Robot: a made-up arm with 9 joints. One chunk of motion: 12 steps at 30 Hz.
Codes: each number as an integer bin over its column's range. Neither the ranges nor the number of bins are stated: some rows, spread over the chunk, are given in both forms.
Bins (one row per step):
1: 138 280 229 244 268 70
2: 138 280 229 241 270 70
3: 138 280 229 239 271 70
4: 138 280 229 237 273 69
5: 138 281 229 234 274 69
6: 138 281 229 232 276 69
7: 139 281 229 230 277 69
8: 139 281 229 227 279 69
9: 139 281 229 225 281 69
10: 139 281 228 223 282 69
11: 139 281 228 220 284 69
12: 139 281 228 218 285 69
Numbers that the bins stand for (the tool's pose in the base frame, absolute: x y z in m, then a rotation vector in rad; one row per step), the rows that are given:
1: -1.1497 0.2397 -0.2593 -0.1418 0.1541 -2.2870
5: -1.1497 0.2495 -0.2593 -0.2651 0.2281 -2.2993
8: -1.1399 0.2495 -0.2593 -0.3514 0.2897 -2.2993
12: -1.1399 0.2495 -0.2691 -0.4623 0.3637 -2.2993
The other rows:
2: -1.1497 0.2397 -0.2593 -0.1788 0.1788 -2.2870
3: -1.1497 0.2397 -0.2593 -0.2034 0.1911 -2.2870
4: -1.1497 0.2397 -0.2593 -0.2281 0.2158 -2.2993
6: -1.1497 0.2495 -0.2593 -0.2897 0.2527 -2.2993
7: -1.1399 0.2495 -0.2593 -0.3144 0.2651 -2.2993
9: -1.1399 0.2495 -0.2593 -0.3760 0.3144 -2.2993
10: -1.1399 0.2495 -0.2691 -0.4007 0.3267 -2.2993
11: -1.1399 0.2495 -0.2691 -0.4377 0.3514 -2.2993

